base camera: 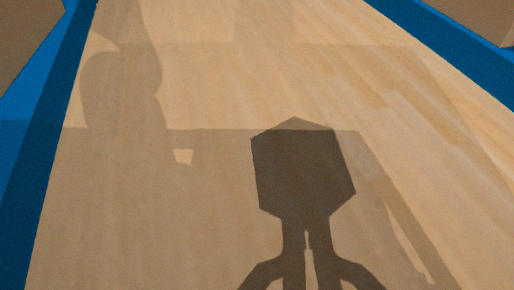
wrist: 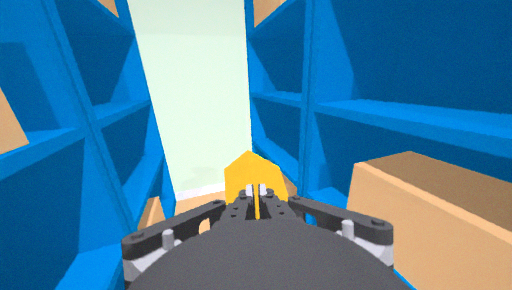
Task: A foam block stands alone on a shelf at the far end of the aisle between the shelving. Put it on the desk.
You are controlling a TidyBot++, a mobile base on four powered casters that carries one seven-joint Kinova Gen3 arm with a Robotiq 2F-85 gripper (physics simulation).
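Places are measured from the arm's base along level axes (x down, y right, z back), in millimetres.
Where they show: gripper, fingertip midpoint: (wrist: 256, 193).
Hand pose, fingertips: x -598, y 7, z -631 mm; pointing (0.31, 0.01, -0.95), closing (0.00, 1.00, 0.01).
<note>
Things, the pixels of their top centre, and the offset from my fingertips. Level surfaces: height alone.
- yellow foam block, middle of its top: (wrist: 256, 157) dx -27, dy +3, dz -25 mm
- wooden floor, its level: dx +994 mm
- large brown box, middle of its top: (wrist: 463, 187) dx +191, dy +561, dz -228 mm
The yellow foam block (wrist: 251, 169) shows at the fingertips in the wrist view. My gripper (wrist: 256, 193) is shut on it, and a thin strip of yellow shows between the two fingers. The block moves with the hand and stands out beyond the fingertips, in the air. Its lower part is hidden behind the fingers. In the base view, a dark shadow of the gripper with a blocky shape at its tip lies on the floor. The desk does not show in either view.
Blue shelving stands on the left (base camera: 45, 150) (wrist: 82, 100) and on the right (base camera: 465, 55) (wrist: 307, 60) of the wooden floor (base camera: 310, 70). A large brown box (wrist: 425, 225) sits on the right shelving, close to the gripper. A pale wall (wrist: 195, 75) closes the aisle's far end.
</note>
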